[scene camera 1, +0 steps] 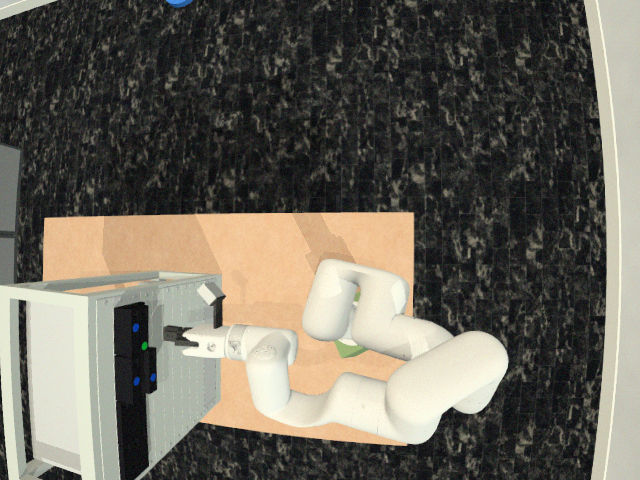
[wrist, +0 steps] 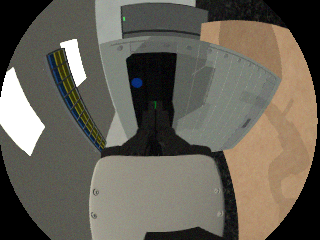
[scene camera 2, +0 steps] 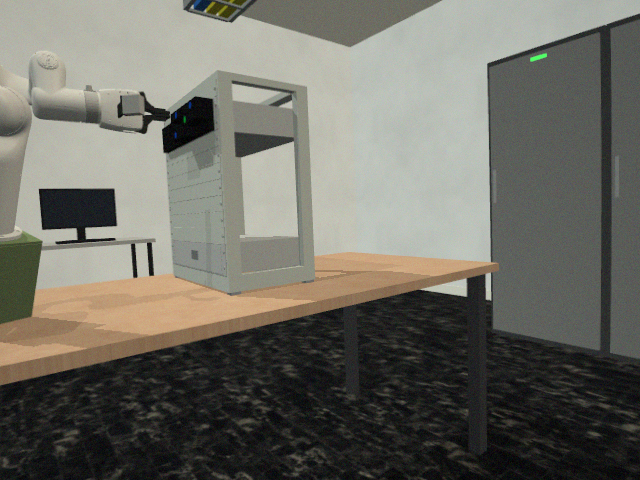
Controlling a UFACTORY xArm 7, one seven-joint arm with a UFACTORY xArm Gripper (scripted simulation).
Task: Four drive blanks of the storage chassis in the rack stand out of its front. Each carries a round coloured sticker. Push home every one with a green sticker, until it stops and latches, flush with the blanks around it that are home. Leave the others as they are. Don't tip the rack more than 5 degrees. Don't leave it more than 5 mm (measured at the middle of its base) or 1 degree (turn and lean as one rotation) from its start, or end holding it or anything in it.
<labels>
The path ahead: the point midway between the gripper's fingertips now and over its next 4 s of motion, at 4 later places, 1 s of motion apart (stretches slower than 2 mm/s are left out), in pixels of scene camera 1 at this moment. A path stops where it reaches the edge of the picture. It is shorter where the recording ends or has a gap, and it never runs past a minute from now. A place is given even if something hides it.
The gripper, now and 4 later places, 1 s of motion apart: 165, 332; 147, 329; 141, 328; 136, 327; 134, 327
</labels>
